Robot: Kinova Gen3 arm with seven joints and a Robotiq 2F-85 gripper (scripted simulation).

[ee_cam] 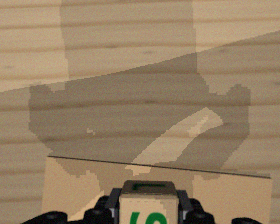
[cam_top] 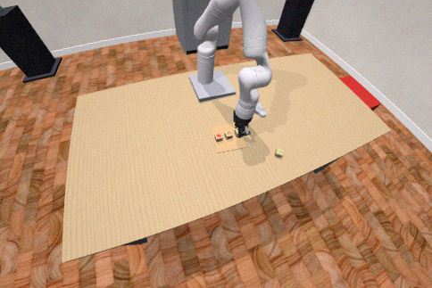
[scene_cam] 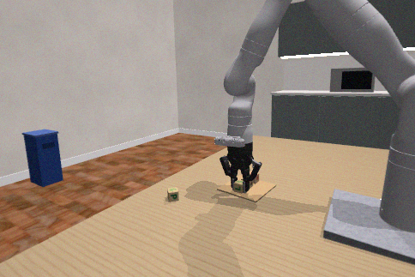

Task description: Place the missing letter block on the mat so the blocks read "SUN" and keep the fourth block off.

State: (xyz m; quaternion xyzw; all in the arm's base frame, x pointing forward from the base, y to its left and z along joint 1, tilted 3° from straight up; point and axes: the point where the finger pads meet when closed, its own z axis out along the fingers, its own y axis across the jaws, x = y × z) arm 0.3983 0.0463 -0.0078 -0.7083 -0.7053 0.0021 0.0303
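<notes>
Right now the green-lettered block is right at my hand. Round my hand: black U block (5 cm to the right, 1 cm below); then tan mat (5 cm to the right, 3 cm below); then red N block (10 cm to the right, 1 cm below).
</notes>
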